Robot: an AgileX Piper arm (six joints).
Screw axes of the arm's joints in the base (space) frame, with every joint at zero. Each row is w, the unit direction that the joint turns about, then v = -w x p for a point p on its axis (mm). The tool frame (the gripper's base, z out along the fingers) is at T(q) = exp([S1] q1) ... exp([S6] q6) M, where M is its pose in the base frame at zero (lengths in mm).
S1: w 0 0 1 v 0 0 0
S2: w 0 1 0 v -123 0 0
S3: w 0 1 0 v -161.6 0 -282.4
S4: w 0.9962 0 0.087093 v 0 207.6 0
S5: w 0 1 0 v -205.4 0 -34.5
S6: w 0.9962 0 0.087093 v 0 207.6 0
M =
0.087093 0 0.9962 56.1
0 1 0 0
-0.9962 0 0.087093 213.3
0 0 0 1
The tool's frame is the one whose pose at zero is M.
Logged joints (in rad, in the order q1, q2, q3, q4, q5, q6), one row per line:
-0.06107, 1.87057, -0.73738, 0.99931, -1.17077, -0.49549
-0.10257, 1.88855, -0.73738, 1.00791, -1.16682, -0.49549
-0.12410, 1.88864, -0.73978, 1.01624, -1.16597, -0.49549
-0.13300, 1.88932, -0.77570, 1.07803, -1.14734, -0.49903
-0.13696, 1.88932, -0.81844, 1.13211, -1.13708, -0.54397
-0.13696, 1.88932, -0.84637, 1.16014, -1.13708, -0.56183
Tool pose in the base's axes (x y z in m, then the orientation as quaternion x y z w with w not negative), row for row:
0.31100, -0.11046, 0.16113, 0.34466, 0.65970, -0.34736, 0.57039
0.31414, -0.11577, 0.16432, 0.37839, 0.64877, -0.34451, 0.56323
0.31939, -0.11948, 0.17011, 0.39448, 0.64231, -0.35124, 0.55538
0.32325, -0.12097, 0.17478, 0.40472, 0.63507, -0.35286, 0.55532
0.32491, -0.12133, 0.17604, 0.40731, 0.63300, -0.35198, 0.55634
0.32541, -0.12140, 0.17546, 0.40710, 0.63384, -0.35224, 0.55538
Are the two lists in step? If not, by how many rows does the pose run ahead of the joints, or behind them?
The pose runs 2 rows ahead of the joints: the pose in row i belongs to the joints in row i + 2.
